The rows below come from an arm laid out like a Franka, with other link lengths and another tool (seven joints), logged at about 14 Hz.
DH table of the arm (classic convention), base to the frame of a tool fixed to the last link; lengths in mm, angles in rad. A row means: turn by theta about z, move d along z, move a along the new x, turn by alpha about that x. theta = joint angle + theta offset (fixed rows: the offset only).
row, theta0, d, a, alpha
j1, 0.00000, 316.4, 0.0, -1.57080
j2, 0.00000, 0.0, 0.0, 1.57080
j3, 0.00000, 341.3, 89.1, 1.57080
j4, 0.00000, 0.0, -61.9, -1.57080
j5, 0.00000, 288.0, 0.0, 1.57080
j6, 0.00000, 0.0, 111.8, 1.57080
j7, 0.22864, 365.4, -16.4, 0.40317
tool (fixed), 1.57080, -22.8, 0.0, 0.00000
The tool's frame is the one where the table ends.
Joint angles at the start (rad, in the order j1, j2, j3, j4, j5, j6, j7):
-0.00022 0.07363 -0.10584 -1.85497 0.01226 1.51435 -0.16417
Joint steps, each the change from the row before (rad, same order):
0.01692 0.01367 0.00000 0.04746 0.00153 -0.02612 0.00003
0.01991 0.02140 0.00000 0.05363 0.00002 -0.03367 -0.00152
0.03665 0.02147 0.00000 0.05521 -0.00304 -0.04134 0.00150
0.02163 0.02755 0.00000 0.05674 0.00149 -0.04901 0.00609
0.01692 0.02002 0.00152 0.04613 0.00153 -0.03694 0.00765
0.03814 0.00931 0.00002 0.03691 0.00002 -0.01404 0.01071
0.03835 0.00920 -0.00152 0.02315 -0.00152 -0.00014 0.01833
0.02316 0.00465 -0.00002 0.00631 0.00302 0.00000 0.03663
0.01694 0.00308 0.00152 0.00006 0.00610 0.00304 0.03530
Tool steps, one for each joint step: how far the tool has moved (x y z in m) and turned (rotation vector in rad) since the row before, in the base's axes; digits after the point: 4 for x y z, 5 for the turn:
0.0092 0.0058 0.0079 -0.00065 -0.00772 0.01688
0.0081 0.0067 0.0070 -0.00138 0.00143 0.02195
0.0058 0.0124 0.0076 -0.00526 0.00777 0.03676
0.0025 0.0089 0.0060 -0.00340 0.01973 0.01639
0.0027 0.0078 0.0055 -0.00348 0.01073 0.01180
0.0072 0.0152 0.0060 -0.00505 -0.01379 0.02908
0.0067 0.0147 0.0020 -0.00934 -0.01463 0.02087
0.0008 0.0110 -0.0002 -0.01210 -0.00308 -0.01070
-0.0004 0.0101 -0.0013 -0.00820 -0.00104 -0.01482

